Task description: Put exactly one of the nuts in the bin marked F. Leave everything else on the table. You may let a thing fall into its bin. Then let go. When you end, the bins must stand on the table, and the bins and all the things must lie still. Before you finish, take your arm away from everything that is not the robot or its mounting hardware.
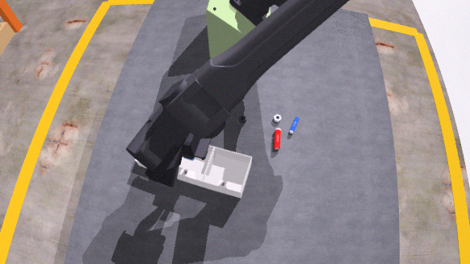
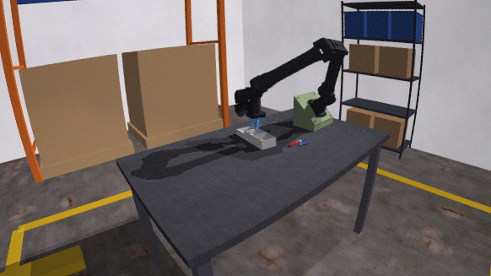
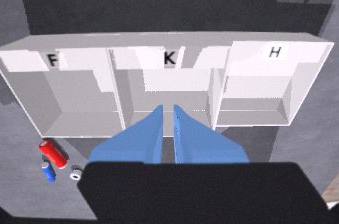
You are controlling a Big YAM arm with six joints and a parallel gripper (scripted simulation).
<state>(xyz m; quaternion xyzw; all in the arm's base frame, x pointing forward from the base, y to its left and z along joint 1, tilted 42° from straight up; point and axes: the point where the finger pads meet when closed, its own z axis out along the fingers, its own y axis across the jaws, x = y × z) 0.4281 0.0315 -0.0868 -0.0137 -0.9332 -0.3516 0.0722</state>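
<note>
The white three-compartment bin lies 40 mm below my hand and 10 mm ahead of it. The rest, counted from my hand: blue cylinder 210 mm to the left, 150 mm behind, 60 mm below; then red cylinder 170 mm to the left, 100 mm behind, 60 mm below; then silver nut 170 mm to the left, 160 mm behind, 60 mm below.
</note>
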